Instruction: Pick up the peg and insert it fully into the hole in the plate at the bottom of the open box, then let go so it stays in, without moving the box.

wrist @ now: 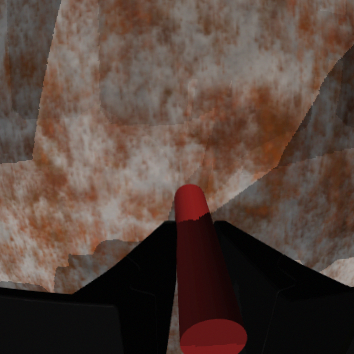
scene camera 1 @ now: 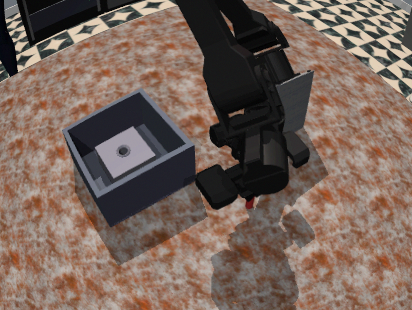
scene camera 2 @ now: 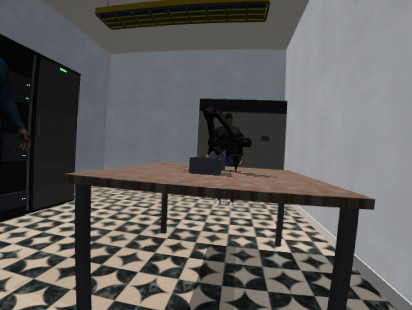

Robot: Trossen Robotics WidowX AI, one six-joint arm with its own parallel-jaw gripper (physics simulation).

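Pixels of known places: gripper, between the fingertips: (wrist: 194, 231) (scene camera 1: 251, 197) (scene camera 2: 235, 168); arm's base, origin of its link: (scene camera 1: 281, 81) (scene camera 2: 220, 153).
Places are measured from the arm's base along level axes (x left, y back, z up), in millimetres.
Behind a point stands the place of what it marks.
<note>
The red peg (scene camera 1: 249, 203) {x 106, y -189, z -108 mm} (wrist: 202, 265) {x 95, y -183, z -65 mm} (scene camera 2: 236, 171) {x 108, y -191, z -117 mm} stands upright on the table, to the right of the box in scene camera 1. My gripper (wrist: 194, 231) {x 104, y -184, z -98 mm} is shut on the peg, with one finger against each side of it; in scene camera 1 the gripper's body hides most of the peg. The open dark box (scene camera 1: 152, 187) {x -12, y -305, z -78 mm} (scene camera 2: 205, 165) {x -112, y -397, z -73 mm} stands on the table. At its bottom lies a pale square plate (scene camera 1: 112, 162) {x -99, y -333, z -69 mm} with a round hole (scene camera 1: 123, 150) {x -115, y -298, z -78 mm}, which is empty. The box's inside is hidden in scene camera 2.
The speckled table (scene camera 1: 165, 285) {x 131, y -400, z -127 mm} (scene camera 2: 220, 185) {x -37, y -780, z -127 mm} bears the box and the peg. A thin grey panel (scene camera 1: 298, 100) {x 39, y 12, z -30 mm} stands upright beside the arm, on the right in scene camera 1. The box wall rises above the plate on all sides. A person stands behind the table.
</note>
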